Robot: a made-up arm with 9 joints. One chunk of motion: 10 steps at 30 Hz.
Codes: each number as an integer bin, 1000 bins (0 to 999) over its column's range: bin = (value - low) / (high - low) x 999, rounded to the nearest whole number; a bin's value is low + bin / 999 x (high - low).
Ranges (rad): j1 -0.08..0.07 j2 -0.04..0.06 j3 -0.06..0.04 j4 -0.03..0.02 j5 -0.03..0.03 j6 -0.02..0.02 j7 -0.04..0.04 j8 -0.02..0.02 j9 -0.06..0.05
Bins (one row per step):
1: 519 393 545 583 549 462 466 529 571
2: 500 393 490 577 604 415 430 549 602
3: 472 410 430 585 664 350 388 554 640
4: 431 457 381 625 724 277 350 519 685
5: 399 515 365 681 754 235 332 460 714
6: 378 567 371 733 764 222 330 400 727
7: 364 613 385 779 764 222 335 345 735
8: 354 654 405 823 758 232 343 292 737
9: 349 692 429 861 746 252 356 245 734
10: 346 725 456 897 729 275 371 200 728
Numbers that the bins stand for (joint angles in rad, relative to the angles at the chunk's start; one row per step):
1: -0.0021 -0.0007 -0.0054 -0.0008 0.0030 -0.0015 -0.0027 0.0012 0.0029
2: -0.0049 -0.0007 -0.0110 -0.0011 0.0063 -0.0034 -0.0056 0.0020 0.0063
3: -0.0091 0.0010 -0.0170 -0.0007 0.0099 -0.0060 -0.0089 0.0022 0.0105
4: -0.0153 0.0057 -0.0219 0.0013 0.0135 -0.0089 -0.0120 0.0008 0.0154
5: -0.0201 0.0116 -0.0235 0.0041 0.0153 -0.0106 -0.0134 -0.0016 0.0186
6: -0.0232 0.0168 -0.0229 0.0067 0.0159 -0.0111 -0.0136 -0.0040 0.0201
7: -0.0253 0.0214 -0.0215 0.0090 0.0159 -0.0111 -0.0132 -0.0062 0.0209
8: -0.0268 0.0255 -0.0195 0.0112 0.0155 -0.0107 -0.0125 -0.0083 0.0212
9: -0.0276 0.0293 -0.0171 0.0131 0.0148 -0.0099 -0.0115 -0.0102 0.0208
10: -0.0280 0.0326 -0.0144 0.0149 0.0138 -0.0090 -0.0103 -0.0120 0.0202

